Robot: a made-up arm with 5 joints. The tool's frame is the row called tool.
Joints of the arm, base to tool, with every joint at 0 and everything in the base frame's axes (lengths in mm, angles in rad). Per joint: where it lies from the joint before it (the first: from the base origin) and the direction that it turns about. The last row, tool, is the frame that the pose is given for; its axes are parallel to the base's.
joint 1: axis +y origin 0 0 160
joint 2: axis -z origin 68 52 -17
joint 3: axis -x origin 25 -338 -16
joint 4: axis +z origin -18 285 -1
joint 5: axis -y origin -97 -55 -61
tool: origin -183 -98 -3
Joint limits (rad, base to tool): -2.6..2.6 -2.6..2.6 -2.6..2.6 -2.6..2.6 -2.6..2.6
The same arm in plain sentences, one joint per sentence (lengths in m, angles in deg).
The arm has five revolute joints in a row. What follows holds with every joint at zero, and every direction is one of the base frame's.
The first joint is mounted 0.16 m along +z from the base frame's origin and turns about +y, from -148.97 to 148.97 deg.
The second joint is mounted 0.068 m along +x and 0.052 m along +y and 0.017 m along -z from the first joint and turns about -z, from -148.97 to 148.97 deg.
The third joint is mounted 0.025 m along +x and 0.338 m along -y and 0.016 m along -z from the second joint and turns about -x, from -148.97 to 148.97 deg.
The fourth joint is mounted 0.018 m along -x and 0.285 m along +y and 0.001 m along -z from the third joint and turns about +z, from -148.97 to 148.97 deg.
The fifth joint is mounted 0.097 m along -x and 0.055 m along -y and 0.061 m along -z from the fourth joint and turns about -y, from -148.97 to 148.97 deg.
The tool frame, which is the frame that the pose is given for, is mounted 0.183 m along -x and 0.098 m along -y and 0.003 m along -z from the fifth joint; its axes are parallel to the base frame's.

